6 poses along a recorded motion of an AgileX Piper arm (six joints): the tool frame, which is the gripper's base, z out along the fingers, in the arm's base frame.
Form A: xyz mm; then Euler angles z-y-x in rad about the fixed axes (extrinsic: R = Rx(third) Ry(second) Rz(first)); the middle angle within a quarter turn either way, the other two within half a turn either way.
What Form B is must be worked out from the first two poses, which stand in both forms.
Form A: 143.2 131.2 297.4 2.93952 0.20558 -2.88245
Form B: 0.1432 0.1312 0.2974 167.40 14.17 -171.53
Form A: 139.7 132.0 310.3 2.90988 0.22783 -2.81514
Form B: 0.1397 0.1320 0.3103 164.09 16.37 -171.19
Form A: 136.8 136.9 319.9 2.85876 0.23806 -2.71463
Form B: 0.1368 0.1369 0.3199 159.10 18.77 -170.26
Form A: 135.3 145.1 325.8 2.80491 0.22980 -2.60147
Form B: 0.1353 0.1451 0.3258 153.26 20.75 -169.35
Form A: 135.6 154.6 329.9 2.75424 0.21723 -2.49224
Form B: 0.1356 0.1546 0.3299 147.52 22.79 -168.73
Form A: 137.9 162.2 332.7 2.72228 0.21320 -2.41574
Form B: 0.1379 0.1622 0.3327 143.45 24.51 -168.83
